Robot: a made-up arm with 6 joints.
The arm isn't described. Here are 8 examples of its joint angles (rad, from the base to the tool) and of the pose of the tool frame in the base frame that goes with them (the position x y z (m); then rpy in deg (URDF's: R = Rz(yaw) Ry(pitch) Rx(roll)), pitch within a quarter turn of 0, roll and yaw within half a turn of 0).
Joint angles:
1: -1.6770 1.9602 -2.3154 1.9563 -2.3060 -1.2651
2: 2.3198 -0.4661 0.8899 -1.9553 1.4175 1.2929
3: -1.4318 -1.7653 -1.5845 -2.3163 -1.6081 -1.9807
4: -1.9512 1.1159 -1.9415 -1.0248 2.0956 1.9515
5: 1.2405 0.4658 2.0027 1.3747 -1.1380 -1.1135
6: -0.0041 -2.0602 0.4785 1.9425 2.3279 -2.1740
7: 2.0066 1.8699 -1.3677 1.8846 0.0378 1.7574
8: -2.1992 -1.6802 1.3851 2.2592 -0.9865 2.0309
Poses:
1: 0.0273 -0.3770 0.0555 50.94 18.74 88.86
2: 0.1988 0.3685 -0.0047 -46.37 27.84 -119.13
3: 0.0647 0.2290 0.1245 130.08 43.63 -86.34
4: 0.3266 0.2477 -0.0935 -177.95 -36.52 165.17
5: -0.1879 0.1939 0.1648 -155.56 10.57 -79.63
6: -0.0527 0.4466 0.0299 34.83 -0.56 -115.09
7: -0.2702 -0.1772 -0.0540 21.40 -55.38 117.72
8: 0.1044 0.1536 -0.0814 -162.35 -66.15 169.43
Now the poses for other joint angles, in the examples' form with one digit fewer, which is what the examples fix.
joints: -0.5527 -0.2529 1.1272 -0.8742 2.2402 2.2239
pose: 0.141 0.134 -0.158 -47.1 -38.9 -43.2
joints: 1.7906 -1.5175 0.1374 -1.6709 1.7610 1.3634
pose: -0.238 0.312 0.094 -157.2 -1.0 -97.5
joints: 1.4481 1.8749 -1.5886 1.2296 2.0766 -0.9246
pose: -0.105 -0.239 0.428 -143.6 9.0 94.3
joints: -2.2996 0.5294 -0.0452 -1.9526 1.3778 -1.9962
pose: 0.302 -0.163 0.139 146.4 28.8 148.5
